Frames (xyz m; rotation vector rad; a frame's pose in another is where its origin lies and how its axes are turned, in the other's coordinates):
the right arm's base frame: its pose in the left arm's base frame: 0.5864 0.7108 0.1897 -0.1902 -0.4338 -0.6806
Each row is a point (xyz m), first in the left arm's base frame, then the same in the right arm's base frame.
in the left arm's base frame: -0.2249 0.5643 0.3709
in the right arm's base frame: -0.3979 -0.6400 0.3802
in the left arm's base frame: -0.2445 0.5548 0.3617
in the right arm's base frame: -0.4102 -0.6596 0.3754
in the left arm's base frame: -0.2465 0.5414 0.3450
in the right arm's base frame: -0.4115 -0.6706 0.3570
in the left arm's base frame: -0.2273 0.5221 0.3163
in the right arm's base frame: -0.4001 -0.6722 0.3192
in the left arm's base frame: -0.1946 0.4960 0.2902
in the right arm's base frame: -0.3743 -0.6703 0.2772
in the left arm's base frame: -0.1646 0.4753 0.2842
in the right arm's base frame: -0.3445 -0.6666 0.2557
